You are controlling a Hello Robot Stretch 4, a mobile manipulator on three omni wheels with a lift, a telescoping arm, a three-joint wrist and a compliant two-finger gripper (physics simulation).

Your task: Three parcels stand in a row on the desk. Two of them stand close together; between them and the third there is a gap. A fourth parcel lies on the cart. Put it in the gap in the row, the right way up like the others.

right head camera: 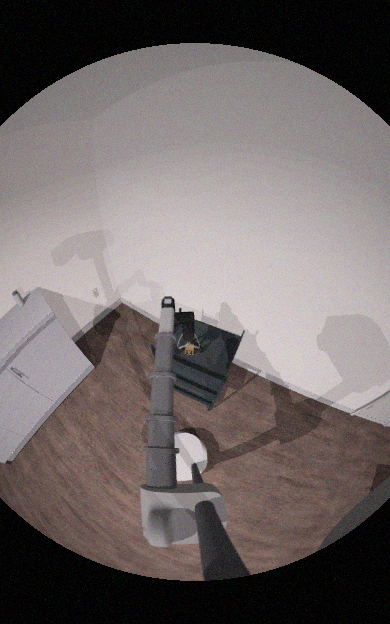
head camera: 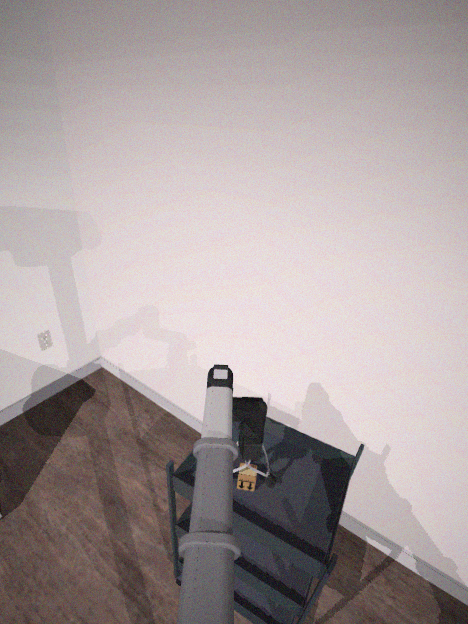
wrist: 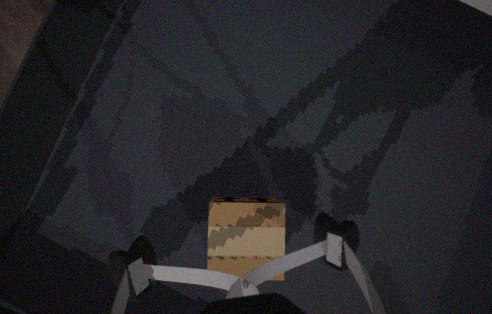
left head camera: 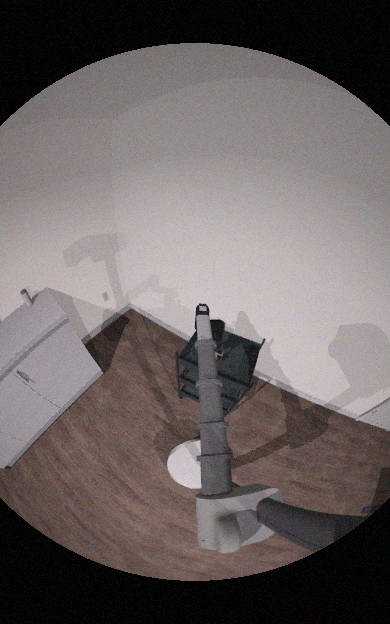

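Seen in the pictures: gripper, fingertip midpoint: [right head camera: 188, 351] [head camera: 244, 483] [wrist: 235, 243]; robot's base, link origin: [right head camera: 180, 454] [left head camera: 194, 462].
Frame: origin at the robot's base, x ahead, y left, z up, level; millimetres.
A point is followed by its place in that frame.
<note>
The fourth parcel [head camera: 246, 482] {x 625, y -92, z 671 mm} [right head camera: 189, 350] {x 623, y -96, z 678 mm} [wrist: 246, 241] {x 649, y -94, z 685 mm}, a small tan box with a paler tape band, rests on the cart's top shelf [head camera: 302, 509] {x 575, y -249, z 635 mm} [right head camera: 215, 345] {x 682, y -263, z 635 mm} [wrist: 425, 210] {x 645, y -251, z 635 mm}. On its side face in the head view, two black arrows point down. In the left head view a sliver of the parcel [left head camera: 216, 356] {x 629, y -117, z 685 mm} shows beside the arm. My gripper [head camera: 251, 472] [right head camera: 189, 344] {x 639, y -87, z 642 mm} [wrist: 235, 243] {x 639, y -87, z 642 mm} is open over the parcel, one fingertip on each side, with space between each tip and the box in the wrist view. The desk and the three parcels in a row do not show in these views.
The cart stands near the wall [head camera: 302, 252] {x 1122, y -248, z 1179 mm}, with raised edges and lower shelves. My telescoping arm [head camera: 214, 504] {x 352, y -3, z 1055 mm} [left head camera: 210, 400] {x 242, y 1, z 1058 mm} [right head camera: 162, 395] {x 236, y -6, z 1058 mm} hides its left part. A white cabinet [left head camera: 50, 370] {x 489, y 1099, z 546 mm} [right head camera: 45, 370] {x 478, y 1106, z 485 mm} stands at the left. A round white object [left head camera: 184, 465] {x -10, y 79, z 187 mm} [right head camera: 190, 450] {x 46, y -82, z 187 mm} is below the arm.
</note>
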